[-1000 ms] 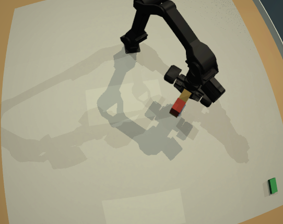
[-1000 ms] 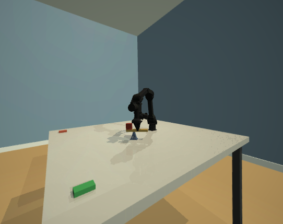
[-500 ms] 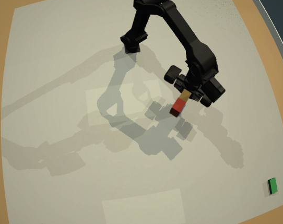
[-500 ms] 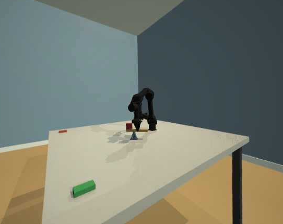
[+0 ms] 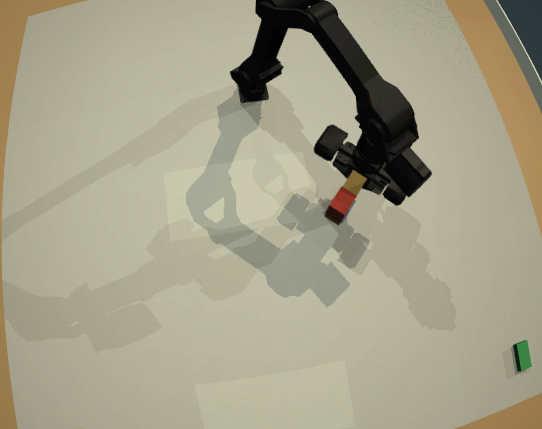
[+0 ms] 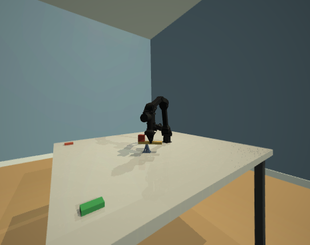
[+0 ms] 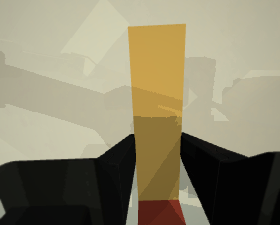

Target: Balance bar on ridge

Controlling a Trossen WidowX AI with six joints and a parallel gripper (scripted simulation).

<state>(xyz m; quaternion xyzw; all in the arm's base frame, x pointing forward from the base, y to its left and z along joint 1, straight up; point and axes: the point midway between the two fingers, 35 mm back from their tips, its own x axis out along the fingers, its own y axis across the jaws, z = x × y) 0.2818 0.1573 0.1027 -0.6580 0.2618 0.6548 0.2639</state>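
Right now my gripper tip is 40 mm above the small blue ridge, 30 mm short of it and 20 mm to the left of it. From my gripper tip the other things lie so: small flat red piece 660 mm to the right, 460 mm ahead, 60 mm below; then green block 460 mm ahead, 340 mm to the left, 60 mm below.
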